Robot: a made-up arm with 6 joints.
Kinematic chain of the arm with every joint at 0, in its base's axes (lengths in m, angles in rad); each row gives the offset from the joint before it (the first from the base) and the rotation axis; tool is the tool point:
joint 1: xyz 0 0 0.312 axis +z
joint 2: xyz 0 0 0 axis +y
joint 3: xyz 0 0 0.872 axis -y
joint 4: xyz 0 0 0 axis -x
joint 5: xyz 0.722 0 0 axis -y
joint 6: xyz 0 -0.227 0 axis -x
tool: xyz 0 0 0
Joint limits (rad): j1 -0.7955..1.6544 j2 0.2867..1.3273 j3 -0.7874..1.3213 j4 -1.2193..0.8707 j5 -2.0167..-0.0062 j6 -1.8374..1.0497
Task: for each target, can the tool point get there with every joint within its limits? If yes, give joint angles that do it. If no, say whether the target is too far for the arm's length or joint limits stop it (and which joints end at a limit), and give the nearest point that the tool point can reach.
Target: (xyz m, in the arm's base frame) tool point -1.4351 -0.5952 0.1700
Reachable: no: joint limits stop it (at a limit: joint 1, joint 2, joint 3) | nearest point 0.1198 -0.3855 -0.0270 | short by 1.581 m
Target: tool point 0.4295 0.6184 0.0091
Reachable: yes | joints 1.1517 1.0411 -0.3051 -0.9022 -1.4436 -0.7444
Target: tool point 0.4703 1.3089 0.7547
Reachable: yes | joints 1.3870 0.8598 0.6269 0.1832 -1.2100 -1.6069
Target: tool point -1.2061 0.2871 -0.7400
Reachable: no: joint limits stop it (at a limit: joint 1, joint 2, joint 4) | nearest point 0.0287 0.5933 -0.1852 | short by 1.388 m
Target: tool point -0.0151 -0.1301 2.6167
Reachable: no: too far | nearest point 0.2218 -0.4353 1.8578 | short by 0.852 m
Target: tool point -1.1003 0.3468 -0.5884
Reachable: no: joint limits stop it (at a limit: joint 1, joint 2, joint 4) | nearest point 0.0289 0.5907 -0.1842 | short by 1.224 m
